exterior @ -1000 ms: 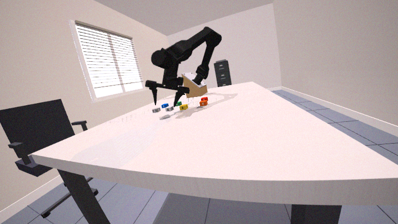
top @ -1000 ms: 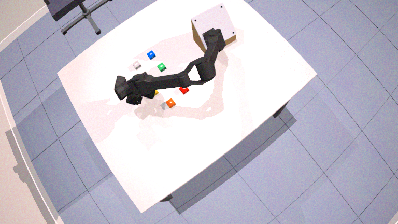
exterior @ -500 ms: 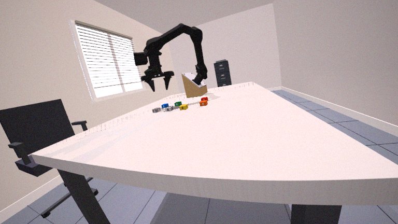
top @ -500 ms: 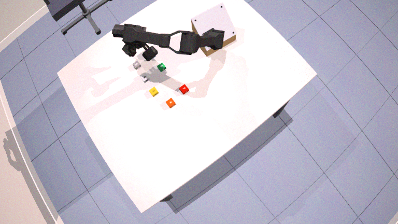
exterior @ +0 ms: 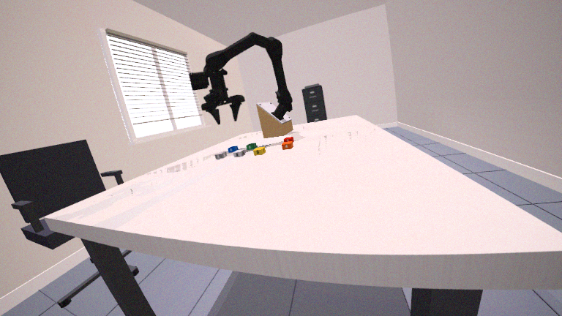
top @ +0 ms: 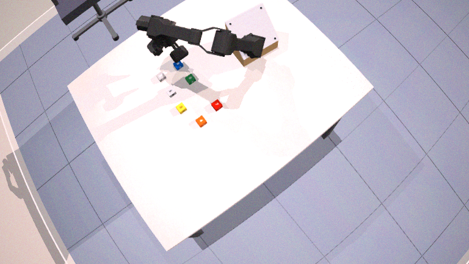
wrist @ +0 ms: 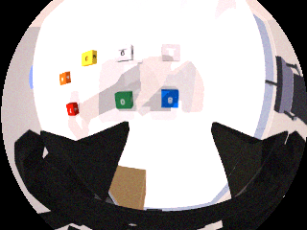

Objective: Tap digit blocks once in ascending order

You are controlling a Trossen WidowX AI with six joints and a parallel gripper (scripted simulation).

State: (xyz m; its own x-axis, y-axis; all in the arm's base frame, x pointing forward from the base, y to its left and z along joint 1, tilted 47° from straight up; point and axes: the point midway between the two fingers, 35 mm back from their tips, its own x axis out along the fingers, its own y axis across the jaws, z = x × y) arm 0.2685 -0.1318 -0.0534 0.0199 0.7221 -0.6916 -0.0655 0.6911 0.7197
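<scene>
My gripper tip is now 10 mm past the green block, 90 mm to the right of it and 120 mm above it. Also, from my gripper tip: white block 90 mm ahead, 90 mm to the left, 120 mm below; then grey block 90 mm ahead, 120 mm below; then blue block 10 mm to the right, 120 mm below.
</scene>
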